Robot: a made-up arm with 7 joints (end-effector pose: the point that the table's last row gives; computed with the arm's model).
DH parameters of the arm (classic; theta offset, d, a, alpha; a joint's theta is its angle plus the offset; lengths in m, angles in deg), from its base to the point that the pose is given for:
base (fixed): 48.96 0 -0.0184 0
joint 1: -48.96 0.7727 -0.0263 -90
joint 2: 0 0.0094 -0.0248 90
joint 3: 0 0.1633 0.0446 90
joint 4: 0 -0.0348 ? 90
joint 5: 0 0.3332 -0.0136 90
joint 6: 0 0.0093 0.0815 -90
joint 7: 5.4 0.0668 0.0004 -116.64
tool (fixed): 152.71 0.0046 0 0
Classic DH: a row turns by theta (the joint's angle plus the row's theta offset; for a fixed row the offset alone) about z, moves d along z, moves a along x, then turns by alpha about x.
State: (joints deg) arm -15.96 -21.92 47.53 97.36 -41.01 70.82 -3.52
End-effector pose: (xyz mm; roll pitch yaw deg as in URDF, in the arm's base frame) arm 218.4 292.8 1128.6 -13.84 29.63 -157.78
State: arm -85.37 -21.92 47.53 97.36 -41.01 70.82 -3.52
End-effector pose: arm 356.0 -121.8 1128.6 -13.84 29.63 132.81
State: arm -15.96 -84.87 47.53 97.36 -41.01 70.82 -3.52
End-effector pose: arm -172.1 404.5 1080.2 71.07 56.45 -92.39
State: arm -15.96 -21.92 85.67 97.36 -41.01 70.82 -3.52
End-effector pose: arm -0.6 476.7 1023.6 -5.65 17.78 -118.91
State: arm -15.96 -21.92 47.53 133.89 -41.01 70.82 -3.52
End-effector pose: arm 18.4 238.1 1305.4 -16.54 64.66 -149.48
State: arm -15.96 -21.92 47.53 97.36 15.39 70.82 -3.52
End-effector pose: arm 199.4 330.5 1111.5 -68.88 15.85 -158.35
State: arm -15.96 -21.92 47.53 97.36 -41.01 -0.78 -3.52
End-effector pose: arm 115.4 340.9 1173.0 35.46 50.00 -65.17
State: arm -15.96 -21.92 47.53 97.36 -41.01 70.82 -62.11
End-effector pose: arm 219.9 296.5 1128.6 14.98 -17.57 -132.75
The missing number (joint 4, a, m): 0.0905
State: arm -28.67 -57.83 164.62 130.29 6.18 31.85 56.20
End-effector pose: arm -552.5 339.7 776.3 -97.90 -1.99 -101.78
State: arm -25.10 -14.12 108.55 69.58 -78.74 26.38 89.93
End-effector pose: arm -77.7 501.0 808.4 -66.02 45.51 -135.66
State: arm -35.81 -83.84 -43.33 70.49 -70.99 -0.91 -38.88
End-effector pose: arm -240.1 -128.7 1162.2 72.09 61.04 -156.53
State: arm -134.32 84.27 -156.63 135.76 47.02 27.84 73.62
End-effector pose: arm -438.8 -286.9 1081.8 156.98 64.89 -147.17
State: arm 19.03 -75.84 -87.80 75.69 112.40 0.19 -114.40
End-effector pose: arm -28.0 -485.1 764.3 -150.34 -2.47 57.58
